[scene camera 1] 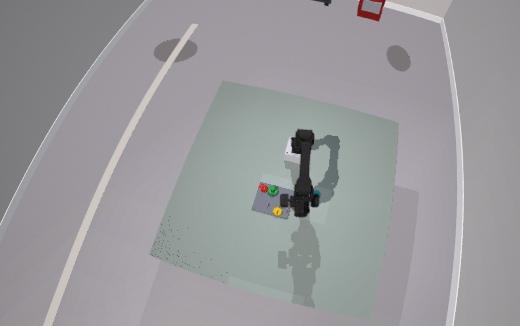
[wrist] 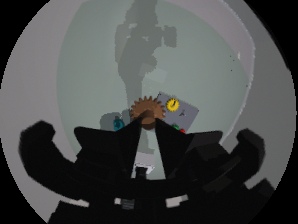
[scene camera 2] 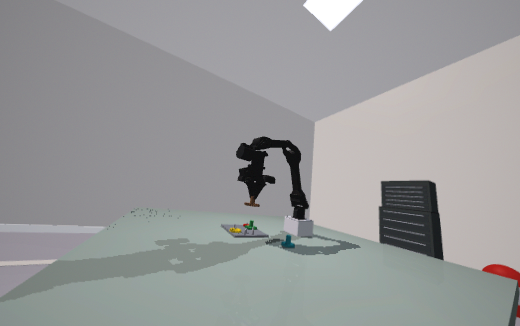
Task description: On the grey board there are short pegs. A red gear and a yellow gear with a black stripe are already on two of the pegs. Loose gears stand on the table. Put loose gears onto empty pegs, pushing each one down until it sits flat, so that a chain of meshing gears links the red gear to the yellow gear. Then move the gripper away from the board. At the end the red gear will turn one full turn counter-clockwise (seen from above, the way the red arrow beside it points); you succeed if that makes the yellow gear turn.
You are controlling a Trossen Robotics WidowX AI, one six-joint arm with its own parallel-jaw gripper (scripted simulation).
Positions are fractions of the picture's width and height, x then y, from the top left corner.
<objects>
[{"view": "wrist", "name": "my gripper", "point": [0.50,0.54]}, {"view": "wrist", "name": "brown gear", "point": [0.50,0.49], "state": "held by my gripper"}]
</objects>
